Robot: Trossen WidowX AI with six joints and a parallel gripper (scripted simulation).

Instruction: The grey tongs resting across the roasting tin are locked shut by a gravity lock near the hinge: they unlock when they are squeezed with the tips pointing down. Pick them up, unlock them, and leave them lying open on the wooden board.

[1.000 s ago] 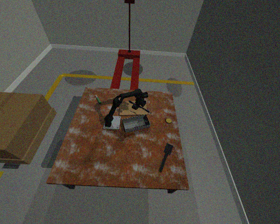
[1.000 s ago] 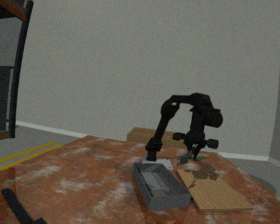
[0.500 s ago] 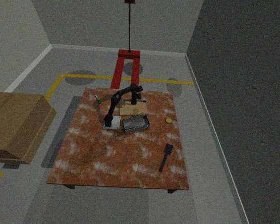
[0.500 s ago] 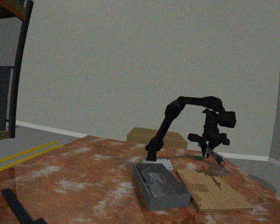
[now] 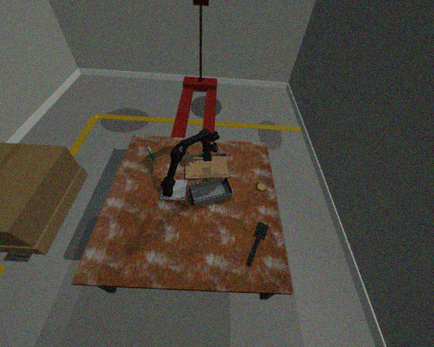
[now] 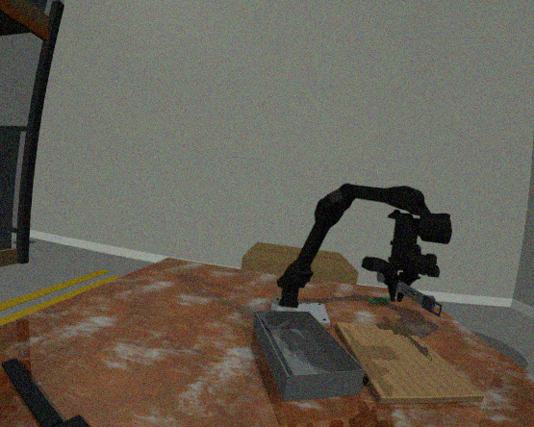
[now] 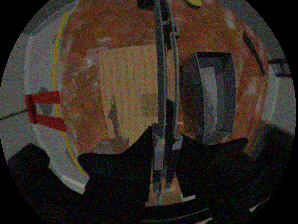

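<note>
Now: gripper tip 140 mm above the wooden board, 30 mm to the right of it and 10 mm past it. The rest, counted from my gripper tip: yellow disc (460 mm ahead, 140 mm below, 110 mm to the right); grey roasting tin (220 mm to the right, 130 mm below, 60 mm ahead); black spatula (560 mm to the right, 420 mm ahead, 150 mm below).
</note>
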